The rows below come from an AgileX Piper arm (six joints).
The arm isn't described. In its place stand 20 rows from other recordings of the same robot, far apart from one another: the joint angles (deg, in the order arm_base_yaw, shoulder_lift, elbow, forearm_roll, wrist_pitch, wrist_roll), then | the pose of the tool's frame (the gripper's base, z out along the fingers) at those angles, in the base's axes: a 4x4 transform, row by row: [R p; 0 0 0 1], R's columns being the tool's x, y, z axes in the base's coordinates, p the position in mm.
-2.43, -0.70, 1.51, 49.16, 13.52, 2.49 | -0.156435 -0.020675 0.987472 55.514; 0.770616 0.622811 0.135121 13.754; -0.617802 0.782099 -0.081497 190.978; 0 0 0 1
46.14, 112.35, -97.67, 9.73, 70.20, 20.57 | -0.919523 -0.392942 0.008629 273.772; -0.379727 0.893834 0.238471 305.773; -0.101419 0.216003 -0.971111 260.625; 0 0 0 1
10.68, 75.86, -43.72, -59.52, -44.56, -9.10 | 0.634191 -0.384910 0.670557 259.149; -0.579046 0.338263 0.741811 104.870; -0.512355 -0.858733 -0.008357 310.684; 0 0 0 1
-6.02, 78.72, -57.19, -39.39, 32.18, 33.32 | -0.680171 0.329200 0.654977 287.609; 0.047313 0.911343 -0.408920 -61.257; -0.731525 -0.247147 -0.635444 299.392; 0 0 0 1
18.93, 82.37, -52.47, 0.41, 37.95, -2.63 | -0.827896 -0.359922 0.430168 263.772; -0.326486 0.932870 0.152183 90.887; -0.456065 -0.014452 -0.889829 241.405; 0 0 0 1
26.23, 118.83, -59.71, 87.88, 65.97, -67.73 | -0.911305 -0.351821 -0.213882 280.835; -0.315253 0.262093 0.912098 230.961; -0.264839 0.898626 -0.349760 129.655; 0 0 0 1
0.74, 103.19, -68.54, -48.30, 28.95, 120.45 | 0.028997 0.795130 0.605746 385.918; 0.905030 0.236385 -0.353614 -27.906; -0.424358 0.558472 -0.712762 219.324; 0 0 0 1
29.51, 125.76, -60.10, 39.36, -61.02, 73.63 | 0.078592 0.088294 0.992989 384.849; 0.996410 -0.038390 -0.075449 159.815; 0.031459 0.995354 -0.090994 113.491; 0 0 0 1
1.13, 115.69, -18.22, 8.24, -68.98, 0.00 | -0.395884 0.123641 0.909939 251.134; 0.043609 0.992308 -0.115860 -7.223; -0.917264 -0.006186 -0.398231 73.043; 0 0 0 1
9.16, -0.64, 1.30, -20.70, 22.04, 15.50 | -0.276084 -0.050589 0.959801 53.335; -0.111108 0.993599 0.020410 -3.626; -0.954690 -0.101007 -0.279937 173.866; 0 0 0 1
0.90, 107.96, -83.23, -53.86, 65.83, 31.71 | -0.943581 0.251621 0.215273 386.806; 0.013872 0.679558 -0.733491 -60.979; -0.330852 -0.689121 -0.644708 257.093; 0 0 0 1
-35.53, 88.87, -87.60, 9.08, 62.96, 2.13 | -0.636412 0.589561 0.497391 274.620; 0.587646 0.788278 -0.182457 -180.384; -0.499652 0.176172 -0.848122 367.164; 0 0 0 1
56.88, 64.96, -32.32, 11.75, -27.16, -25.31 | 0.191404 -0.759423 0.621805 137.334; -0.172872 0.597530 0.782990 195.028; -0.966168 -0.257360 -0.016914 296.799; 0 0 0 1
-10.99, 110.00, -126.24, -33.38, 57.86, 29.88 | -0.406440 0.642745 0.649374 411.150; 0.244178 0.761285 -0.600685 -123.031; -0.880445 -0.085579 -0.466361 444.042; 0 0 0 1
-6.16, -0.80, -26.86, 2.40, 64.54, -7.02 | -0.529850 0.020141 0.847852 -6.027; -0.047662 0.997431 -0.053479 4.111; -0.846751 -0.068746 -0.527528 263.478; 0 0 0 1
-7.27, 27.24, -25.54, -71.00, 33.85, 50.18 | -0.333943 0.549080 0.766155 85.258; -0.212250 0.748138 -0.628681 -59.192; -0.918386 -0.372559 -0.133293 310.831; 0 0 0 1
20.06, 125.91, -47.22, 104.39, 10.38, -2.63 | -0.197758 0.950434 0.239931 292.750; 0.953168 0.129307 0.273407 123.807; 0.228830 0.282763 -0.931494 9.823; 0 0 0 1
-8.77, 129.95, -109.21, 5.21, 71.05, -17.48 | -0.989485 -0.126885 0.069422 459.207; -0.121561 0.989655 0.076191 -62.935; -0.078371 0.066951 -0.994674 177.302; 0 0 0 1
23.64, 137.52, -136.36, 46.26, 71.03, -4.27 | -0.918227 -0.390975 0.063228 448.287; -0.202458 0.600577 0.773510 264.096; -0.340397 0.697457 -0.630622 266.560; 0 0 0 1
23.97, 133.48, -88.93, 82.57, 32.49, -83.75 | -0.606445 -0.719964 0.337456 423.329; -0.310654 0.605213 0.732947 241.258; -0.731928 0.339660 -0.590688 104.863; 0 0 0 1
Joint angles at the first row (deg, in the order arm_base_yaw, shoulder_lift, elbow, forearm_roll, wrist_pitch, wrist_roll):
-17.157, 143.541, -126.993, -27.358, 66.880, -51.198
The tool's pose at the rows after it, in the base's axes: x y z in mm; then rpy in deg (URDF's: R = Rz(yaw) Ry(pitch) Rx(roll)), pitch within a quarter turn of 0, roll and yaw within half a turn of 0:
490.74 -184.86 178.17 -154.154 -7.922 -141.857
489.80 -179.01 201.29 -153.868 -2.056 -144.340
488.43 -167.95 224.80 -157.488 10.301 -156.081
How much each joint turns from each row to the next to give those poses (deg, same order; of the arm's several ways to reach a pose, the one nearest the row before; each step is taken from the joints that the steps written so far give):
-0.001, -1.797, -2.867, 4.979, 0.001, -0.001
0.001, -2.555, -0.368, 3.877, -0.002, 2.335
-0.001, -2.869, -0.049, 7.210, 0.002, 12.258

